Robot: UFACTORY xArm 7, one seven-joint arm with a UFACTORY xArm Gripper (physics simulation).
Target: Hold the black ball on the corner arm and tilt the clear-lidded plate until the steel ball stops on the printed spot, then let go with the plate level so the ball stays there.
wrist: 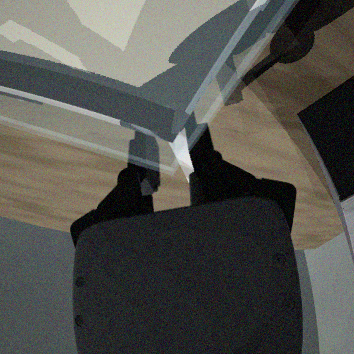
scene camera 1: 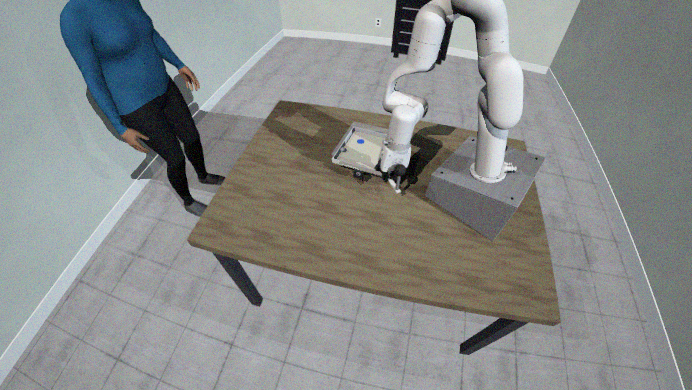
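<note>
The clear-lidded plate (scene camera 1: 345, 163) (wrist: 75, 82) has a pale floor and grey walls. Its printed blue spot (scene camera 1: 360, 141) shows in the scene view, toward the back. A small grey dot (scene camera 1: 343, 149), apparently the steel ball, is by the left wall, apart from the spot; the ball does not show in the wrist view. My gripper (scene camera 1: 397, 187) (wrist: 169, 127) is at the plate's near right corner, shut on the black ball of the corner arm. The ball is hidden by the fingers and the corner. The plate's exact tilt is hard to tell.
A dark round part (scene camera 1: 358, 175) shows under the plate's front edge, and a dark round part (wrist: 292, 44) is right of the plate in the wrist view. The grey robot base (scene camera 1: 462, 202) stands right on the wooden table (scene camera 1: 350, 240). A person (scene camera 1: 120, 65) stands left.
</note>
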